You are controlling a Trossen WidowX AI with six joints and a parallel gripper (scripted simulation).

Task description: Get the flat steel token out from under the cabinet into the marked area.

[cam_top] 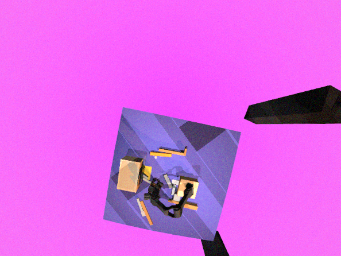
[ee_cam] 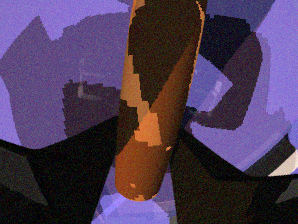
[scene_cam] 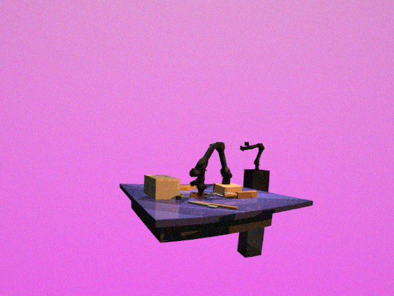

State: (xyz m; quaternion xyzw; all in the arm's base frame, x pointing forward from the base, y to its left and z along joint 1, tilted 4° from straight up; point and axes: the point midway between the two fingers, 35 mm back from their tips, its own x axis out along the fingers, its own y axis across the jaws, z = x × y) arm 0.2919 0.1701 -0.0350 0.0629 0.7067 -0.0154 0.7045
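The grey bar lies 90 mm behind my gripper tip and 100 mm to the right of it. Round my gripper tip: orange stick (10 mm behind, 340 mm to the left); then small white piece (170 mm ahead, 60 mm to the right); then orange block (310 mm behind, 70 mm to the left, 20 mm above).
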